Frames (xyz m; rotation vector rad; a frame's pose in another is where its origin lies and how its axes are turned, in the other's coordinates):
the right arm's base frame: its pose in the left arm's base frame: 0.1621 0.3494 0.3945 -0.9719 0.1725 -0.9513
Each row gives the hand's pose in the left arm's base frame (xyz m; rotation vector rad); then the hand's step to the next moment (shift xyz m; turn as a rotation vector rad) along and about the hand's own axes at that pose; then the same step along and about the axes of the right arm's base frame.
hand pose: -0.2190 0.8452 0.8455 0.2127 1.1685 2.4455
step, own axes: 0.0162 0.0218 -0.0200 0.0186 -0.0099 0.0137
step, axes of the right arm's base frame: -0.0011 -0.0234 -0.0243 -0.0231 -0.0011 0.0098
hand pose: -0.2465 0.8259 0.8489 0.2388 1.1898 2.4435
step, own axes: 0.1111 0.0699 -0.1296 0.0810 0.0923 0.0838
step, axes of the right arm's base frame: -0.0430 -0.0945 -0.1525 -0.0433 -0.1282 0.0616
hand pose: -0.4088 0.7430 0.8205 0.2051 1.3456 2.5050
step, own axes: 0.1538 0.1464 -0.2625 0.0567 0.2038 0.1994
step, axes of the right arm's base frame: 0.0251 -0.1770 -0.2864 -0.0005 -0.2233 0.1861
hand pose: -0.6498 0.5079 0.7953 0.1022 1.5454 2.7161
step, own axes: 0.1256 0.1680 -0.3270 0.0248 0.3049 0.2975
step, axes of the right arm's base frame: 0.1808 -0.1511 -0.3089 0.0369 -0.2958 0.3053
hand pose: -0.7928 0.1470 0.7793 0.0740 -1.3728 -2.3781
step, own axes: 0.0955 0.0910 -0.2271 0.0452 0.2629 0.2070
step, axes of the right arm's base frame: 0.1852 -0.0384 -0.1822 0.0567 -0.2547 0.2143
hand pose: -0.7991 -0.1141 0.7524 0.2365 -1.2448 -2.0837
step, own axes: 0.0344 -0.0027 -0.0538 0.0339 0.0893 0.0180
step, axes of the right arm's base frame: 0.0371 0.0051 -0.0518 0.0561 -0.0717 0.0340
